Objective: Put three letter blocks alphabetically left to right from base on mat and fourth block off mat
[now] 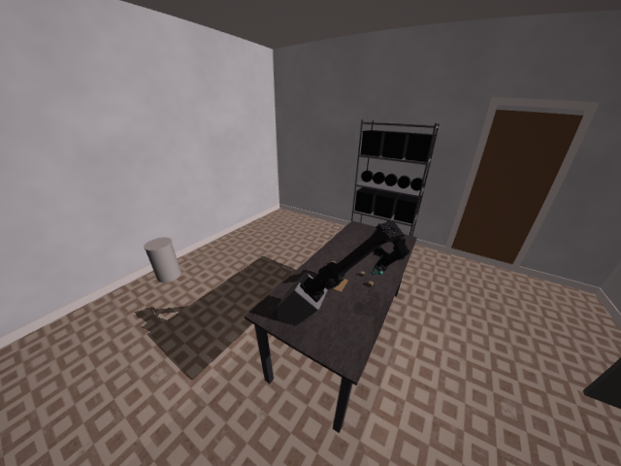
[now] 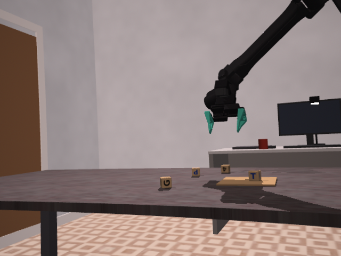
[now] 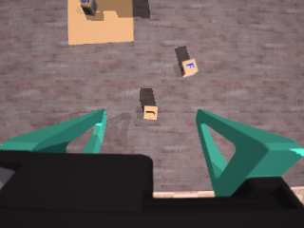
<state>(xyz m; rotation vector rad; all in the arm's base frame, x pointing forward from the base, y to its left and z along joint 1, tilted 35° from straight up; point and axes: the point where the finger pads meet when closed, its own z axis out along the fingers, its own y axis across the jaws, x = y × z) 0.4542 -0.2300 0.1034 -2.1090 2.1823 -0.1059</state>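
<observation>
Now: the block 240 mm to the left of my hand, 130 mm below it and 110 mm behind it. From my hand the other things lie so: mat: 240 mm to the left, 140 mm below, 90 mm behind.
</observation>
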